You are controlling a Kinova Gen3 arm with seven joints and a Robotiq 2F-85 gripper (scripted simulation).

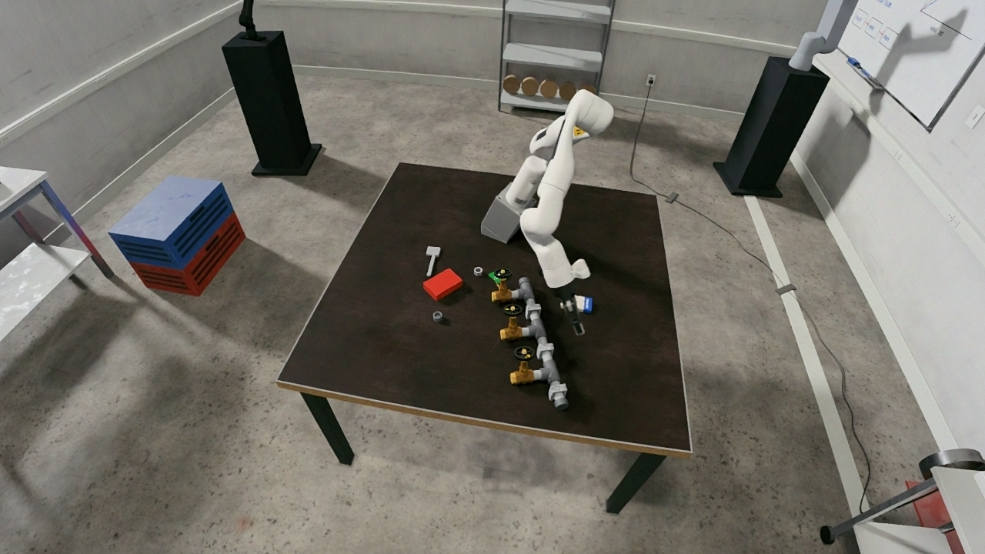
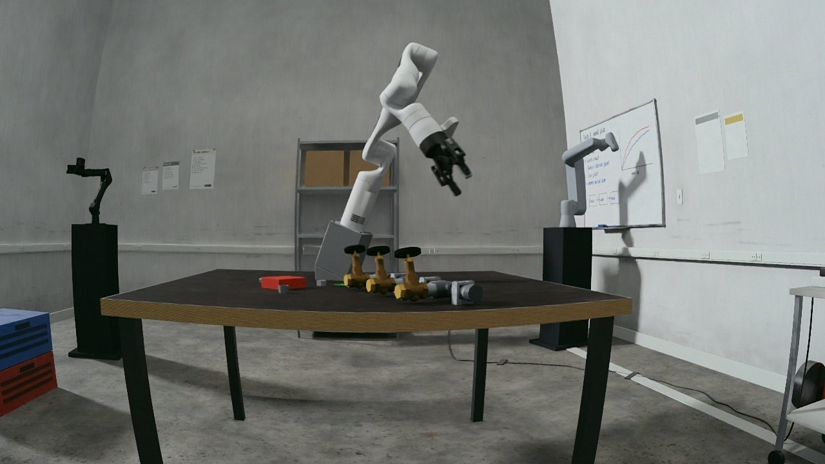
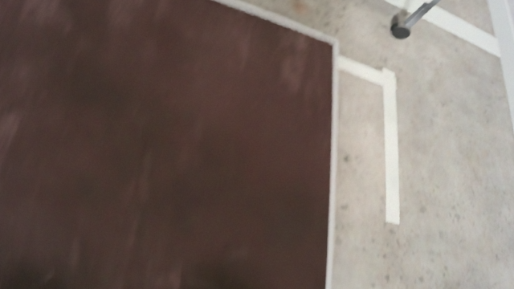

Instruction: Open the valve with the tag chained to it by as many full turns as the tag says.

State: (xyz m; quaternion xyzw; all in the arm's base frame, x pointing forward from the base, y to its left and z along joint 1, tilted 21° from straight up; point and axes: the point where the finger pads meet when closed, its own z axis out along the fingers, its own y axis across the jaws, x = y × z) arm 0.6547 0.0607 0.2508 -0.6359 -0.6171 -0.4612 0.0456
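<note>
Now: the green tag 43 cm behind my hand, 27 cm below it and 21 cm to the right of it. The rest, counted from my hand: white-and-blue box 31 cm behind, 27 cm below, 8 cm to the left; red block 41 cm to the right, 38 cm behind, 26 cm below; small grey ring 42 cm to the right, 27 cm below, 23 cm behind.
</note>
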